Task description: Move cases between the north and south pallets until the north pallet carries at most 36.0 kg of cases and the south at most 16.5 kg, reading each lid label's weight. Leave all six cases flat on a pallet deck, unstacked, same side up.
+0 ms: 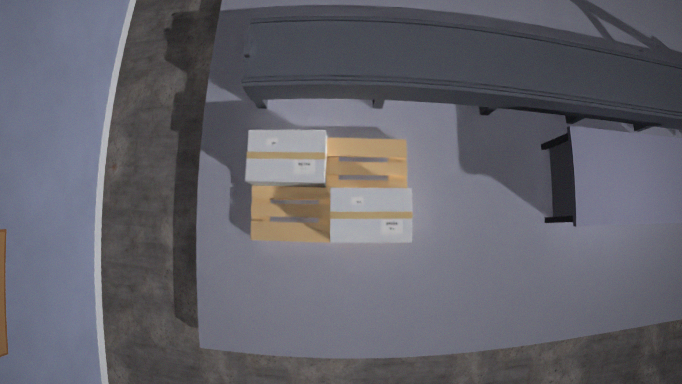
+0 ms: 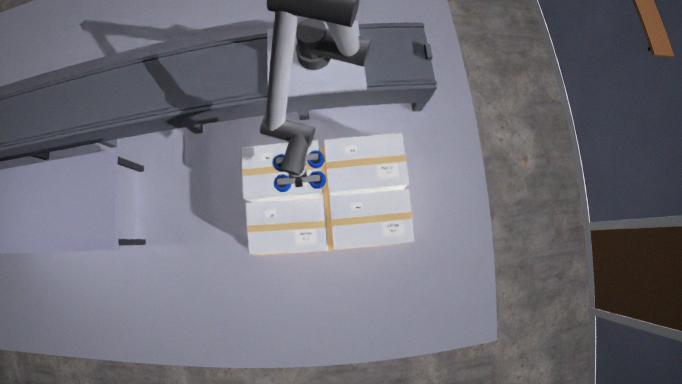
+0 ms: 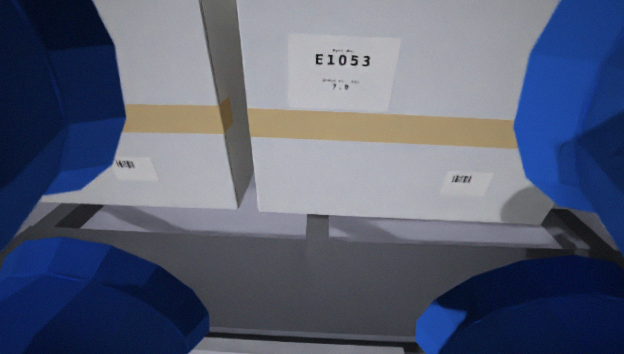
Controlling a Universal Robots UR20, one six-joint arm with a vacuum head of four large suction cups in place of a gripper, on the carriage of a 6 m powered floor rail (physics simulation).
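Frame: origin at the arm's base, x left, y back, z up, level; centimetres.
Seen in the pictures: hand at its tool point: (image 3: 314, 229).
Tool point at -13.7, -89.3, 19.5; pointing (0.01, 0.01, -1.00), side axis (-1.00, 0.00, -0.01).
Offsets run from my tool point to a thing's top centre, as dx, dy, dz.
My gripper (image 2: 299, 171) (image 3: 315, 205), four blue suction cups, is open and hangs above the rail-side left case @(-16.7, +9.3, -32.0) (image 2: 255, 185) (image 3: 380, 175), with nothing on the cups. Its label reads E1053; the weight starts with 7, last digit unclear. Beside it on the south pallet (image 2: 328, 225) lie the rail-side right case @(+43.6, +9.0, -32.1) (image 2: 367, 180) (image 3: 175, 165), front left case @(-16.7, -30.6, -36.6) (image 2: 282, 242) and front right case @(+43.6, -30.7, -33.9) (image 2: 370, 232), flat and unstacked. On the north pallet (image 1: 367, 147), one white case (image 1: 285, 175) lies back left and another (image 1: 357, 235) front right. These other labels are too small to read.
The dark floor rail (image 1: 450, 55) (image 2: 220, 70) (image 3: 310, 285) runs behind the pallets. The arm stands on its pale carriage (image 2: 335, 80) near the south end. A pale table-like block (image 1: 625, 175) (image 2: 60, 200) stands between the pallets. The north pallet has bare deck back right and front left.
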